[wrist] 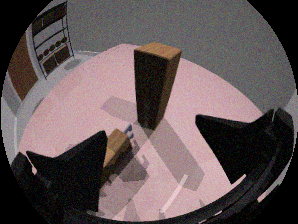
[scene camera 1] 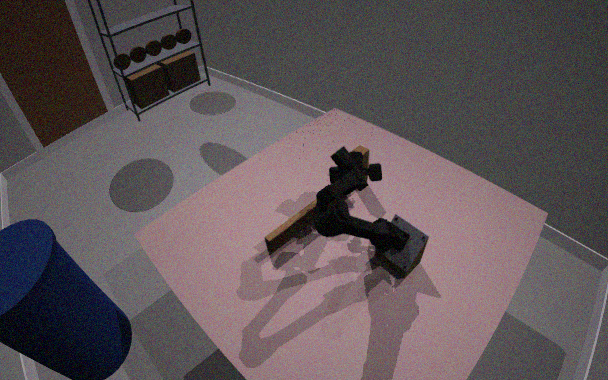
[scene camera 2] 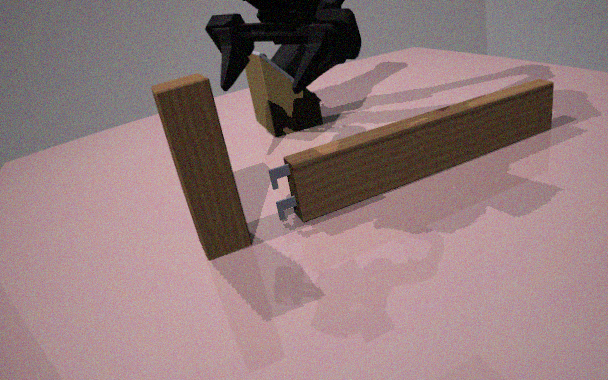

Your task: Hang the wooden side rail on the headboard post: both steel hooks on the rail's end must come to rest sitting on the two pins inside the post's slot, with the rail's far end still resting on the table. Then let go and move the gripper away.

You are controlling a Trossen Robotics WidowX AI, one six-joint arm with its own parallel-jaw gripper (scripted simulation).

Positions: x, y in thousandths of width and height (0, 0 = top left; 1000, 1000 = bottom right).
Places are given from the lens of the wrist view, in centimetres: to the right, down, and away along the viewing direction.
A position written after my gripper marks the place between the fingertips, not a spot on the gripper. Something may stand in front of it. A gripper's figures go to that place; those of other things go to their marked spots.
my gripper (wrist: 508, 569): 0, 1, 9
wooden side rail (wrist: 398, 645): -5, 5, 15
headboard post (wrist: 522, 292): 1, -6, 11
The marked spots on the headboard post and the wooden side rail are 13 cm apart.
